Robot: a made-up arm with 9 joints. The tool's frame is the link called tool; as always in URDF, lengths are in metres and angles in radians.
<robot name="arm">
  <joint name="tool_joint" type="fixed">
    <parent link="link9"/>
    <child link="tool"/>
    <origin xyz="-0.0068 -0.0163 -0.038" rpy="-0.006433 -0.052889 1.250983"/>
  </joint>
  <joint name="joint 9" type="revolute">
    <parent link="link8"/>
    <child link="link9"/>
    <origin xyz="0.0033 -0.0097 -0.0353" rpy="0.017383 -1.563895 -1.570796"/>
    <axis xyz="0 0 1"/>
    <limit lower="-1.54" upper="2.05"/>
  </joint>
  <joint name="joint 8" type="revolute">
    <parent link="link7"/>
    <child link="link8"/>
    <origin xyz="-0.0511 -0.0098 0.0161" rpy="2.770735 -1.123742 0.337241"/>
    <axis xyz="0 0 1"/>
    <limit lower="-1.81" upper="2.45"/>
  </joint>
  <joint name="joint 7" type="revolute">
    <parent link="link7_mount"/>
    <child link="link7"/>
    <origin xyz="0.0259 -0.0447 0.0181" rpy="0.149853 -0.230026 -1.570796"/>
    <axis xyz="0 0 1"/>
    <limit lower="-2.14" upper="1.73"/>
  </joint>
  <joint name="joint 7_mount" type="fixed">
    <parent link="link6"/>
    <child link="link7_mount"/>
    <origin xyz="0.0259 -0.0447 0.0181"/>
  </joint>
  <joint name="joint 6" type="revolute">
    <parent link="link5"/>
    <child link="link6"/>
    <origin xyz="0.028 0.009 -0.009" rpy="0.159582 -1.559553 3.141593"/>
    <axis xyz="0 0 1"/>
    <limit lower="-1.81" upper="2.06"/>
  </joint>
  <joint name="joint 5" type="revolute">
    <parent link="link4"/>
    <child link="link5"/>
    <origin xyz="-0.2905 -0.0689 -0.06" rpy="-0.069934 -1.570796 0"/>
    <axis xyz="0 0 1"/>
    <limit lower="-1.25" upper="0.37"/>
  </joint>
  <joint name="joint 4" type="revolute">
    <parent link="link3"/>
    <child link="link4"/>
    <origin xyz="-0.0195 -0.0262 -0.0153" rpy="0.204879 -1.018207 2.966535"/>
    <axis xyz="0 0 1"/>
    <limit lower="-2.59" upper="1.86"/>
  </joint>
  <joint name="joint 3" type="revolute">
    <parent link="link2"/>
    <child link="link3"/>
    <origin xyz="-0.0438 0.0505 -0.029" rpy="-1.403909 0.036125 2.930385"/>
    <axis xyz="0 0 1"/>
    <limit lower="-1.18" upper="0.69"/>
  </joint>
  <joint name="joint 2" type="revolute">
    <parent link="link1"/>
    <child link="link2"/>
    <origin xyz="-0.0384 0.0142 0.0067" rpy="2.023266 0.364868 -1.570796"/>
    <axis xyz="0 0 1"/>
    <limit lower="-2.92" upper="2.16"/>
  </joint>
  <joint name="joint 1" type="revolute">
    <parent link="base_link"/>
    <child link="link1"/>
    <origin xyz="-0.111 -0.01 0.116" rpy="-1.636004 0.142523 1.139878"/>
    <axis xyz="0 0 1"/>
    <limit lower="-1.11" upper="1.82"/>
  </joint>
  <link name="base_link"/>
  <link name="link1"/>
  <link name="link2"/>
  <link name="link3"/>
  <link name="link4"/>
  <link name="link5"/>
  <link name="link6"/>
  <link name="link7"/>
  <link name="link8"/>
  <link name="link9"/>
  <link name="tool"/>
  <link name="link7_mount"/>
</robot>
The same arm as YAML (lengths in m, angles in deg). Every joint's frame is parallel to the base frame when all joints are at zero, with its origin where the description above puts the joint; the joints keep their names.
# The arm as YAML. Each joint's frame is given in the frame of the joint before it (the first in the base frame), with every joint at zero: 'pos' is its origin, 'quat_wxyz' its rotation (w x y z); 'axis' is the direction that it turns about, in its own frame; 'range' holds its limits. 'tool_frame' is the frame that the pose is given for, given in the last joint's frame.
length_unit: m
angle_unit: deg
joints:
  - joint: joint 1
    pos: [-0.111, -0.01, 0.116]
    quat_wxyz: [1.0, 0.0, 0.0, 0.0]
    axis: [-0.910518, 0.408408, -0.064501]
    range: [-63.6, 104.28]
  - joint: joint 2
    pos: [-0.022, -0.034, -0.009]
    quat_wxyz: [1.0, 0.0, 0.0, 0.0]
    axis: [0.0, -1.0, 0.0]
    range: [-167.3, 123.76]
  - joint: joint 3
    pos: [-0.062, 0.029, -0.025]
    quat_wxyz: [1.0, 0.0, 0.0, 0.0]
    axis: [0.841625, -0.166005, -0.513915]
    range: [-67.61, 39.53]
  - joint: joint 4
    pos: [-0.007, -0.024, 0.026]
    quat_wxyz: [1.0, 0.0, 0.0, 0.0]
    axis: [0.0, 0.0, -1.0]
    range: [-148.4, 106.57]
  - joint: joint 5
    pos: [-0.285, 0.089, 0.06]
    quat_wxyz: [1.0, 0.0, 0.0, 0.0]
    axis: [-1.0, 0.0, 0.0]
    range: [-71.62, 21.2]
  - joint: joint 6
    pos: [0.009, -0.009, -0.028]
    quat_wxyz: [1.0, 0.0, 0.0, 0.0]
    axis: [-0.0111, -0.158905, -0.987231]
    range: [-103.71, 118.03]
  - joint: joint 7
    pos: [-0.052, -0.094, -0.0209]
    quat_wxyz: [1.0, 0.0, 0.0, 0.0]
    axis: [0.138194, 0.069597, -0.987957]
    range: [-122.61, 99.12]
  - joint: joint 8
    pos: [0.012, 0.052, -0.011]
    quat_wxyz: [1.0, 0.0, 0.0, 0.0]
    axis: [0.0069, -0.939449, 0.342618]
    range: [-103.71, 140.37]
  - joint: joint 9
    pos: [-0.01, 0.032, -0.015]
    quat_wxyz: [1.0, 0.0, 0.0, 0.0]
    axis: [1.0, 0.0, 0.0]
    range: [-88.24, 117.46]
tool_frame:
  pos: [-0.038, 0.012, 0.013]
  quat_wxyz: [0.684494, -0.240622, 0.650672, -0.22404]

